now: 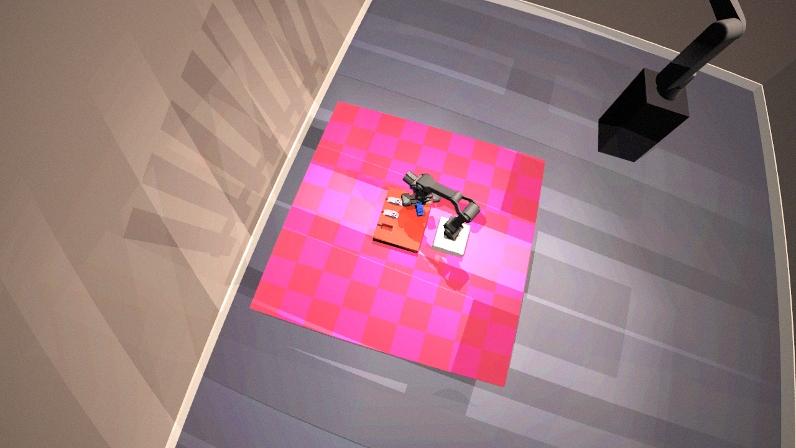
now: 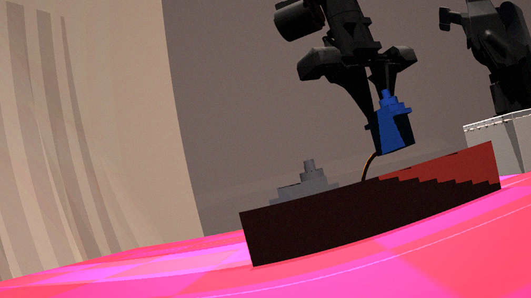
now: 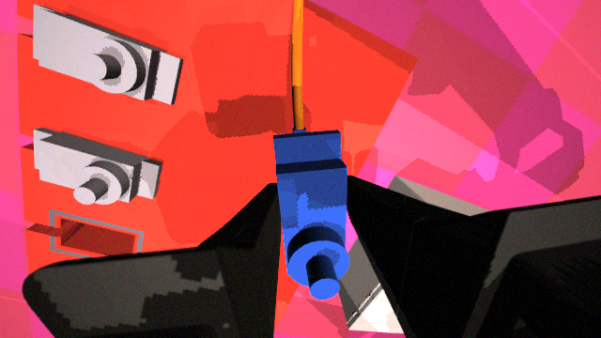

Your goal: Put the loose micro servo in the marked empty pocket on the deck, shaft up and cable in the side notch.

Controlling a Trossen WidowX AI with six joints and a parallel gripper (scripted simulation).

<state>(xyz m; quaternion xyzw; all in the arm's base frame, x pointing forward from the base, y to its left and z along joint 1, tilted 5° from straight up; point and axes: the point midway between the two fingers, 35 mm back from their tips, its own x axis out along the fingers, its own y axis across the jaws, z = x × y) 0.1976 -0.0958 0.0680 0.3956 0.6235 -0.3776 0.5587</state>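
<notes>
Now: the red deck 20 mm ahead of my gripper tip, 60 mm to the left of it and 100 mm below it.
</notes>
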